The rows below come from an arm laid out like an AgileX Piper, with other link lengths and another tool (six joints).
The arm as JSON. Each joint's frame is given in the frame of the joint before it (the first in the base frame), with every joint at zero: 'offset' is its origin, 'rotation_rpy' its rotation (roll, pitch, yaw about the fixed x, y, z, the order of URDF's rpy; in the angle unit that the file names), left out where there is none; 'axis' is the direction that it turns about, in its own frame. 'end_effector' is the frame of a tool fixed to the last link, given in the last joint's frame.
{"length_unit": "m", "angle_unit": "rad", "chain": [
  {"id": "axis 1", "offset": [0.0, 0.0, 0.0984], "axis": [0.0, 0.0, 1.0]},
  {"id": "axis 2", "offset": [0.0, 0.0, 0.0], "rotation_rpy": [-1.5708, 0.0, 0.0], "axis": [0.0, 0.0, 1.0]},
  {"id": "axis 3", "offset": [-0.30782, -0.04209, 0.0], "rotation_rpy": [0.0, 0.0, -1.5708], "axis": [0.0, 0.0, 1.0]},
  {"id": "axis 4", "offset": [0.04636, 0.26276, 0.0], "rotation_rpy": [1.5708, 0.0, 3.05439], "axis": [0.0, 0.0, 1.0]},
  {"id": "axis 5", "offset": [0.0, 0.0, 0.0], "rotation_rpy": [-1.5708, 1.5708, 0.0], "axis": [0.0, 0.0, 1.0]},
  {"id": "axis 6", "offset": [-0.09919, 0.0, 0.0], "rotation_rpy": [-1.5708, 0.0, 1.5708], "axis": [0.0, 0.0, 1.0]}
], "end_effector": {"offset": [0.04, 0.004, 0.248], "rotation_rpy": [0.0, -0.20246, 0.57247]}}
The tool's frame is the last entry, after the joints.
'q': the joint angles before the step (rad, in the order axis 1, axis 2, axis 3, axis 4, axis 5, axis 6). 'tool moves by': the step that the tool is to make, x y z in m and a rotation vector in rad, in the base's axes. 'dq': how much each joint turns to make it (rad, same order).
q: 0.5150, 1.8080, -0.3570, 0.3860, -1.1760, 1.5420
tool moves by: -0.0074, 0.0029, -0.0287, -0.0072, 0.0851, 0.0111
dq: -0.0020, -0.0001, -0.0010, -0.0080, 0.0871, 0.0060
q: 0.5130, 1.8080, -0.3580, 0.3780, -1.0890, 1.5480
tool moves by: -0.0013, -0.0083, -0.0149, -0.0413, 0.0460, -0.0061
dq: -0.0170, -0.0001, -0.0099, 0.0070, 0.0610, -0.0420
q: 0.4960, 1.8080, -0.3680, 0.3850, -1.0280, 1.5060
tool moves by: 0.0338, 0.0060, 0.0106, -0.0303, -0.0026, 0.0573
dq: -0.1109, 0.0001, -0.1092, -0.1569, 0.1191, -0.0231
